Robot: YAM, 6 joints.
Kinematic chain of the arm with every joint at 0, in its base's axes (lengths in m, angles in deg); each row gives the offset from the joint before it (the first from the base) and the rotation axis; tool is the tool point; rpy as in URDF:
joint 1: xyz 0 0 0.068 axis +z
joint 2: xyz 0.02 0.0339 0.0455 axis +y
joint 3: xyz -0.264 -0.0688 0 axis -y
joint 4: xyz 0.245 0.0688 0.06 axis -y
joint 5: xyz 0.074 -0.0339 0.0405 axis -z
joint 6: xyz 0.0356 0 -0.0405 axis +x
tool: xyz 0 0 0 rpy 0 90 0
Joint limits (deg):
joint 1: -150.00..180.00
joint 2: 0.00..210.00
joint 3: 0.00..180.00
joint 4: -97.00..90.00
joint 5: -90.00..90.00
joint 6: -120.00..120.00
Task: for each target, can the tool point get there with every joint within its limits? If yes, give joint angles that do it. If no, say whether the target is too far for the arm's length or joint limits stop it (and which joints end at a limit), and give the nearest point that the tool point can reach.
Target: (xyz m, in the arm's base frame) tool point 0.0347 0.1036 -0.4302
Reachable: no: joint limits stop it (at a limit: joint 2) | nearest point 0.0421 0.1257 -0.3612 | short by 0.073 m
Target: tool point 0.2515 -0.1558 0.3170
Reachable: yes | joints -25.31 94.81 87.18 -81.66 69.38 -18.81
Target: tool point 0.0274 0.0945 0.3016
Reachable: yes | joints 87.11 30.54 44.39 -52.17 39.43 47.41
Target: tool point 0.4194 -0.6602 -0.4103
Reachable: no: too far | nearest point 0.2897 -0.4560 -0.2327 | short by 0.300 m
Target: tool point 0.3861 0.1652 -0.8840
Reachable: no: too far | nearest point 0.2932 0.1254 -0.3735 | short by 0.520 m
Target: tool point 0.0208 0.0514 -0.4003
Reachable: no: joint limits stop it (at a limit: joint 2) | nearest point 0.0320 0.0790 -0.3414 | short by 0.066 m
